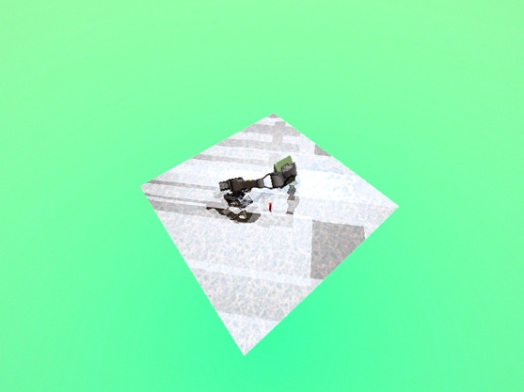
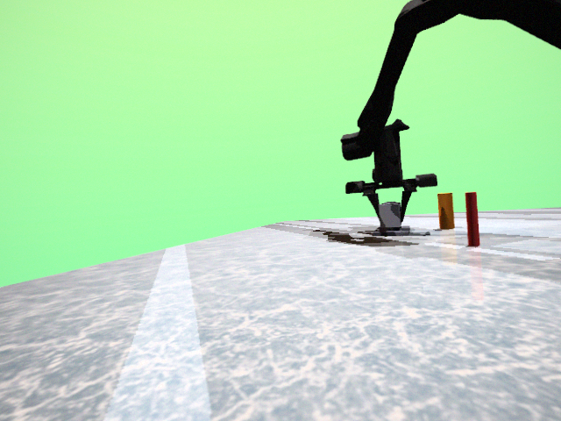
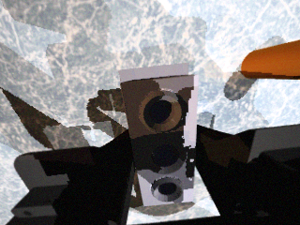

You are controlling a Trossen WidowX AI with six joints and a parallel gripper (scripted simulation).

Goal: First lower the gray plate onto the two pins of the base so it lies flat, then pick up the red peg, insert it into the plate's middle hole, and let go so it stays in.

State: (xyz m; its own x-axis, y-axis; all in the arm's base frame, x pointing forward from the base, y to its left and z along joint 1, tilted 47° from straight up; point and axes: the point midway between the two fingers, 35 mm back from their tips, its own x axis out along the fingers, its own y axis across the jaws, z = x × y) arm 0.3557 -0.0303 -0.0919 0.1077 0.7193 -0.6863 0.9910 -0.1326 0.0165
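My gripper tip is now 3 cm below the gray plate. Round my gripper tip: orange cylinder 12 cm behind, 4 cm to the right, 2 cm above; red peg 19 cm to the left, 11 cm behind, 2 cm above.
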